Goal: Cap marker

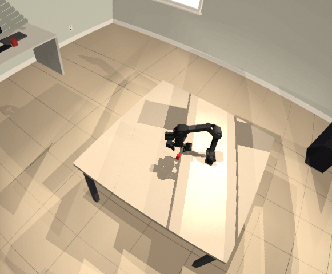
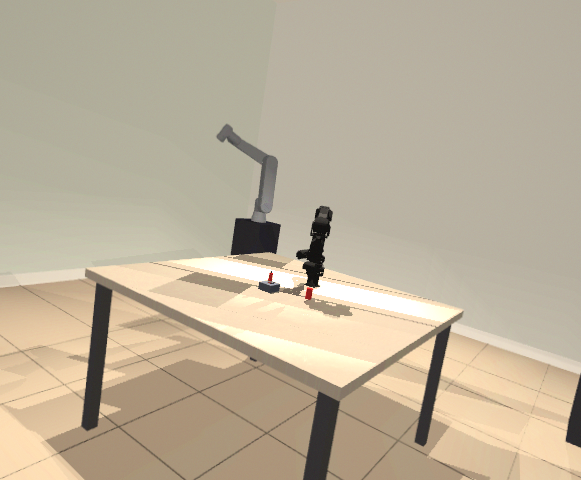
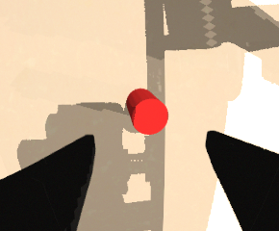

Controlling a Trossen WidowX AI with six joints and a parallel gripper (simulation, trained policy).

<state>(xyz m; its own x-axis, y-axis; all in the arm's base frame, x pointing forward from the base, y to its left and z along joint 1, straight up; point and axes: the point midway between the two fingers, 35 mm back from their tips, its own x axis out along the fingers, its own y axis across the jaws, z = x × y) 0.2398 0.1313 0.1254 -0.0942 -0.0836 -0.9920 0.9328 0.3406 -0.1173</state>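
Right now the red cap is 7 cm below my gripper tip and 1 cm behind it. Also, from my gripper tip: grey holder block 18 cm to the right, 7 cm below, 7 cm ahead.
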